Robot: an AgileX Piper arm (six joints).
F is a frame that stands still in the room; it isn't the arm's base.
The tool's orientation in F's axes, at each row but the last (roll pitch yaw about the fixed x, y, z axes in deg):
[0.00 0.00 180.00]
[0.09 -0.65 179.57]
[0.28 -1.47 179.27]
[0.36 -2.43 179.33]
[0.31 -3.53 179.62]
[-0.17 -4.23 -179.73]
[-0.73 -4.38 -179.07]
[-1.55 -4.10 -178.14]
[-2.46 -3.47 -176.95]
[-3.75 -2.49 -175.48]
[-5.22 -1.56 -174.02]
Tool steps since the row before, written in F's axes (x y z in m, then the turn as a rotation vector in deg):
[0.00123 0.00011 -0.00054 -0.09 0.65 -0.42]
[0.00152 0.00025 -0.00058 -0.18 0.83 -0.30]
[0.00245 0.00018 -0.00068 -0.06 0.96 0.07]
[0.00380 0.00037 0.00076 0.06 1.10 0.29]
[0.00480 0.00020 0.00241 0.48 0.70 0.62]
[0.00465 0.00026 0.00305 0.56 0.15 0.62]
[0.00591 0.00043 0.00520 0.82 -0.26 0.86]
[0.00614 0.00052 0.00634 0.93 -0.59 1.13]
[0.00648 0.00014 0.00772 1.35 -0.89 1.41]
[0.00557 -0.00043 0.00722 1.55 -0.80 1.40]
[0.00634 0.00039 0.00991 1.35 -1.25 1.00]
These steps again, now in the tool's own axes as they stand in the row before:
[-0.00123 -0.00011 -0.00054 0.09 -0.65 -0.42]
[-0.00152 -0.00026 -0.00056 0.18 -0.83 -0.30]
[-0.00246 -0.00021 -0.00062 0.07 -0.96 0.07]
[-0.00376 -0.00041 0.00092 -0.03 -1.10 0.30]
[-0.00464 -0.00022 0.00270 -0.44 -0.70 0.65]
[-0.00441 -0.00025 0.00338 -0.51 -0.15 0.66]
[-0.00550 -0.00041 0.00563 -0.75 0.26 0.92]
[-0.00568 -0.00050 0.00675 -0.83 0.59 1.21]
[-0.00600 -0.00014 0.00810 -1.21 0.90 1.53]
[-0.00520 0.00038 0.00749 -1.42 0.82 1.52]
[-0.00607 -0.00065 0.01006 -1.18 1.28 1.15]

